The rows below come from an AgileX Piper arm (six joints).
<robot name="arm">
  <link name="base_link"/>
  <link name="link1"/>
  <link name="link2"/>
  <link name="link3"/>
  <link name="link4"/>
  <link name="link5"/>
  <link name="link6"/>
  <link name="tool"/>
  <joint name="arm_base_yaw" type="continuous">
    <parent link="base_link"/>
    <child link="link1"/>
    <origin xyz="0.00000 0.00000 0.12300"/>
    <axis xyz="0 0 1"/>
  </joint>
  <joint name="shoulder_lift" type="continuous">
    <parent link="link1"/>
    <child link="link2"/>
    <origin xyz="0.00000 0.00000 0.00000"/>
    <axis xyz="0 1 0"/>
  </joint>
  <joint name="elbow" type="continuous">
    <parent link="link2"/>
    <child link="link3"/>
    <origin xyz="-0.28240 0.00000 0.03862"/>
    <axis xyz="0 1 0"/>
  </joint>
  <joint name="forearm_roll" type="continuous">
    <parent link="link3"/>
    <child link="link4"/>
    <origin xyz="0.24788 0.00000 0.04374"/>
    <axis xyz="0.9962 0 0.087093"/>
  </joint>
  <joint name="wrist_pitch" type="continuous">
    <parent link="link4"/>
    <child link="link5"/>
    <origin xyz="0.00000 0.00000 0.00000"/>
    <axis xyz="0 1 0"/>
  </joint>
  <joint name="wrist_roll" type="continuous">
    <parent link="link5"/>
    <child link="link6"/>
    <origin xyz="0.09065 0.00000 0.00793"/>
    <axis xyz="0.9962 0 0.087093"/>
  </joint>
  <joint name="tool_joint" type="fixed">
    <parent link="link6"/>
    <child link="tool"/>
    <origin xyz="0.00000 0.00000 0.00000" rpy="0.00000 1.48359 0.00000"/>
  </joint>
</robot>
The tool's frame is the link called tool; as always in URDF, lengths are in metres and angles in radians. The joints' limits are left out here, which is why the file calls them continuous.
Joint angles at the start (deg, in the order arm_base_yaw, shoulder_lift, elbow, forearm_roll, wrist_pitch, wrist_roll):
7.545, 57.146, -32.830, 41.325, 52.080, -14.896
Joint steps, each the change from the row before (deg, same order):
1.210, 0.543, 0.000, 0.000, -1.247, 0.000
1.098, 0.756, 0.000, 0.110, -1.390, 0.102
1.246, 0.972, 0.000, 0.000, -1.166, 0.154
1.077, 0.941, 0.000, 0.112, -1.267, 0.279
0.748, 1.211, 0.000, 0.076, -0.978, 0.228
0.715, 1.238, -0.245, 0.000, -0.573, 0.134
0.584, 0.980, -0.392, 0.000, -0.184, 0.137
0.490, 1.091, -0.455, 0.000, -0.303, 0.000
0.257, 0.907, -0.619, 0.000, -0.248, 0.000
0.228, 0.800, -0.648, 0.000, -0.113, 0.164
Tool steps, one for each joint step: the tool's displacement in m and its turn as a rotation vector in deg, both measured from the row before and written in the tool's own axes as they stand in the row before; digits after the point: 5 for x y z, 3 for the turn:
-0.00090, 0.00145, 0.00297, 0.029, -0.082, -0.642
-0.00146, 0.00098, 0.00353, 0.067, -0.129, -0.281
-0.00098, 0.00101, 0.00441, 0.097, 0.369, -0.313
-0.00128, 0.00079, 0.00418, 0.103, 0.129, -0.010
-0.00143, -0.00034, 0.00473, 0.252, 0.460, 0.288
-0.00175, 0.00032, 0.00421, 0.174, 0.665, 0.052
-0.00170, 0.00098, 0.00290, 0.021, 0.631, -0.040
-0.00235, 0.00069, 0.00305, 0.097, 0.504, -0.084
-0.00315, 0.00084, 0.00178, 0.061, 0.139, -0.067
-0.00301, 0.00106, 0.00137, 0.001, 0.141, 0.056

